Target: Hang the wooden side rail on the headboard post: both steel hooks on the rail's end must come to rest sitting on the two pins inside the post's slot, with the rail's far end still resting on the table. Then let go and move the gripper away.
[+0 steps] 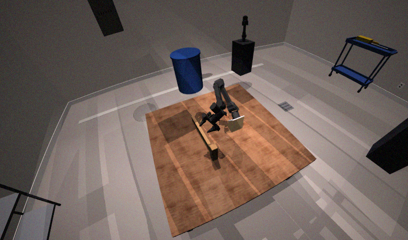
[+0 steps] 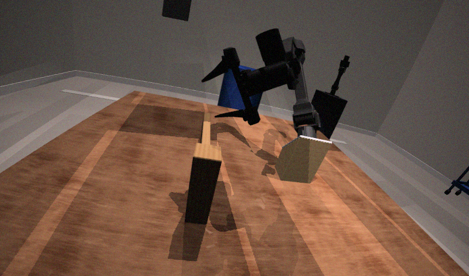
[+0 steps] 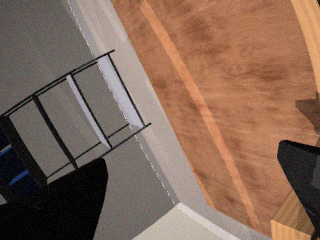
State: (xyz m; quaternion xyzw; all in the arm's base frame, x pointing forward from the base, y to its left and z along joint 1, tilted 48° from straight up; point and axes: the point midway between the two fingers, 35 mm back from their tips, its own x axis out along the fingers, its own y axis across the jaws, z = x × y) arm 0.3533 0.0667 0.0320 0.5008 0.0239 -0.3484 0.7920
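My gripper tip is now 150 mm to the right of the wooden headboard post and 140 mm above it.
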